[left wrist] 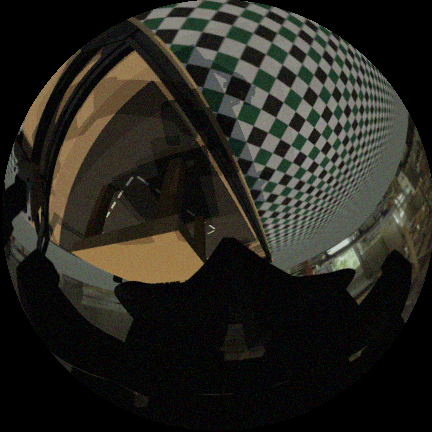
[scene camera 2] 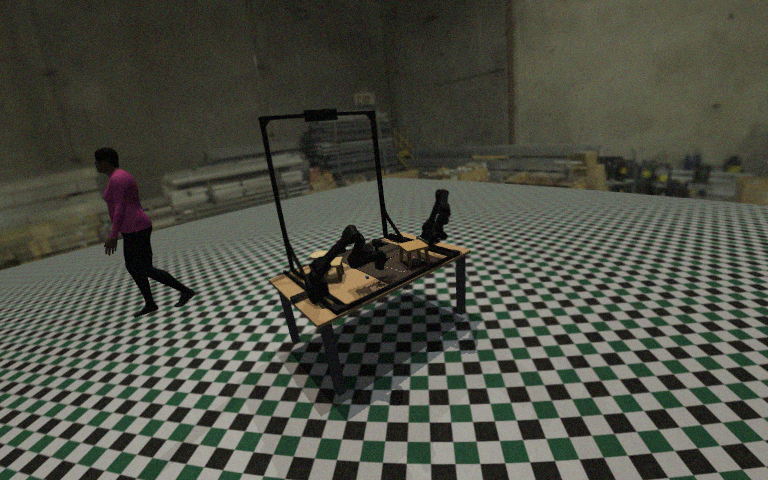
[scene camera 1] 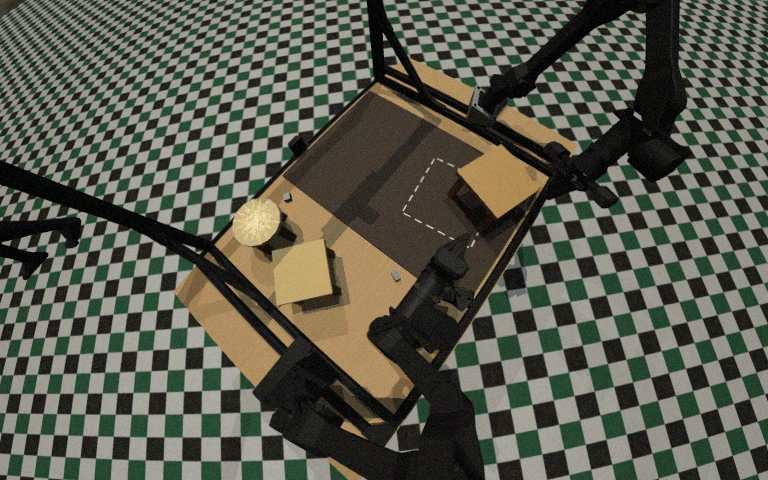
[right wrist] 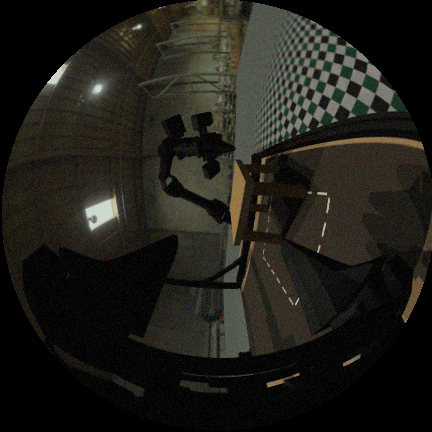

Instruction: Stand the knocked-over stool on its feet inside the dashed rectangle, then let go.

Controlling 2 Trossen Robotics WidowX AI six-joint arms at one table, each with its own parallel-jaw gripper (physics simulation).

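Where they show: left gripper, fingertip midpoint: [left wrist: 227, 242] [scene camera 2: 428, 246] [scene camera 1: 547, 199] [right wrist: 234, 148]; right gripper, fingertip midpoint: [scene camera 2: 388, 250] [scene camera 1: 461, 240] [right wrist: 230, 243]; left arm's base at its link origin: [scene camera 2: 424, 236] [scene camera 1: 486, 103]; right arm's base at its link origin: [scene camera 2: 315, 278] [scene camera 1: 297, 393].
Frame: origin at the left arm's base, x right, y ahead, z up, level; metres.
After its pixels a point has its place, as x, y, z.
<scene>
A wooden stool with a square seat [scene camera 1: 501, 181] {-0.058, 0.330, 0.058} [scene camera 2: 413, 246] {-0.067, 0.351, 0.058} [left wrist: 141, 257] {-0.101, 0.304, 0.058} [right wrist: 238, 201] {-0.038, 0.379, 0.058} appears to stand seat-up at the right end of the white dashed rectangle [scene camera 1: 418, 186] [right wrist: 323, 228], covering that end's corner. My right gripper [scene camera 1: 460, 243] {0.019, 0.523, 0.089} [scene camera 2: 380, 259] {0.019, 0.523, 0.089} is open and empty. It hovers low over the rectangle's near right corner, a short way from the stool's legs. My left gripper [scene camera 1: 479, 111] [scene camera 2: 430, 238] {-0.175, 0.351, 0.065} [left wrist: 227, 242] {-0.175, 0.351, 0.065} is shut on nothing. It hangs above the table's back edge, behind and above the stool.
A second square stool [scene camera 1: 303, 271] {0.351, 0.681, 0.042} and a round-topped stool [scene camera 1: 256, 222] {0.524, 0.598, 0.042} stand on the tan part of the table [scene camera 1: 358, 329] {0.199, 0.781, -0.071} at the left. Two small grey cubes [scene camera 1: 395, 275] {0.142, 0.617, -0.055} [scene camera 1: 287, 196] {0.537, 0.471, -0.056} lie loose. A black gantry frame [scene camera 1: 377, 38] {0.398, -0.095, 0.090} [scene camera 2: 320, 114] {0.562, 0.323, 0.959} rims the table.
</scene>
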